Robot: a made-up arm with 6 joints.
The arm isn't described. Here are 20 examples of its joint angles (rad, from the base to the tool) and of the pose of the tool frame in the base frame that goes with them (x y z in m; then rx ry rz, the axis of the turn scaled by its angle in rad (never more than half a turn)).
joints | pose
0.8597 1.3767 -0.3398 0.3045 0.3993 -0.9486 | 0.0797 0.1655 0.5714 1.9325 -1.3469 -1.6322
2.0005 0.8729 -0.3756 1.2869 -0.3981 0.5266 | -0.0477 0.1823 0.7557 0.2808 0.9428 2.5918
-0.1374 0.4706 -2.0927 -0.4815 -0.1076 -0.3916 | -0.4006 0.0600 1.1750 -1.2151 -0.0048 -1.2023
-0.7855 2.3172 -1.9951 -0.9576 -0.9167 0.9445 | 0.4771 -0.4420 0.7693 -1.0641 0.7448 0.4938
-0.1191 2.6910 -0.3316 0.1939 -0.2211 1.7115 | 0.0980 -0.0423 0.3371 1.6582 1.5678 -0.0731
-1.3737 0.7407 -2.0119 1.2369 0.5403 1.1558 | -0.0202 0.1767 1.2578 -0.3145 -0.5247 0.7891
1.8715 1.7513 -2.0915 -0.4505 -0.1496 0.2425 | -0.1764 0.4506 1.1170 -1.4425 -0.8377 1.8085
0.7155 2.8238 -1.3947 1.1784 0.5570 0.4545 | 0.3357 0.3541 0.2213 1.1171 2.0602 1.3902
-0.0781 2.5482 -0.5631 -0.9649 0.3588 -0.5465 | 0.1415 -0.0596 0.3395 1.0255 -1.3214 -1.4817
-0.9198 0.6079 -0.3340 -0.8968 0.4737 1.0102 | 0.0189 -0.1457 0.6918 0.1820 1.5259 -0.0840
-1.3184 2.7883 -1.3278 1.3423 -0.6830 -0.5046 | 0.0509 -0.5399 0.2781 1.2493 1.3568 -0.5536
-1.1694 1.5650 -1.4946 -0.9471 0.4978 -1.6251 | 0.0984 -0.4544 0.8809 0.8019 -2.2319 -0.1203
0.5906 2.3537 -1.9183 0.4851 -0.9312 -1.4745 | 0.5640 0.3701 0.7503 -1.7675 0.8627 -0.1093
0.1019 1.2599 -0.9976 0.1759 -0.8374 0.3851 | 0.2830 0.0164 0.9529 -0.6967 0.1238 0.6752
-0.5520 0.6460 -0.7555 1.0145 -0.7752 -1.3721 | 0.0400 -0.0910 0.9667 -0.5798 1.1534 -0.7507
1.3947 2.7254 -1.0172 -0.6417 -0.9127 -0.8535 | 0.0006 0.3885 0.2915 2.5122 0.4962 -1.1756
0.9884 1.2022 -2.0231 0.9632 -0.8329 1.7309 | 0.0837 0.0220 1.2583 1.4851 -1.8260 1.8830
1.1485 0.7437 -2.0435 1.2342 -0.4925 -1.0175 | -0.0919 -0.2548 1.2533 -0.3089 -0.7791 0.9555
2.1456 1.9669 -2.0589 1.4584 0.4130 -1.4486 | -0.3838 0.4595 1.0232 1.5867 1.0215 -2.3500
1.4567 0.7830 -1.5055 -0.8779 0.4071 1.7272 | 0.0464 0.0501 1.1437 -0.2824 -0.1909 2.1045
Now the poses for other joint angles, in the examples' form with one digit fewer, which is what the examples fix.
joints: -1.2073 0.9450 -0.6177 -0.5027 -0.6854 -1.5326
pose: 0.084 -0.196 0.814 1.502 -2.351 1.077
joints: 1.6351 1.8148 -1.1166 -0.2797 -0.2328 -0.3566
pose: -0.074 0.482 0.692 -2.549 -0.110 1.589
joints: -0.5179 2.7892 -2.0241 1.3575 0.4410 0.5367
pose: 0.638 -0.354 0.408 1.365 0.346 0.825
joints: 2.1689 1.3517 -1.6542 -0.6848 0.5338 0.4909
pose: -0.198 0.318 1.060 -1.901 -0.271 2.047
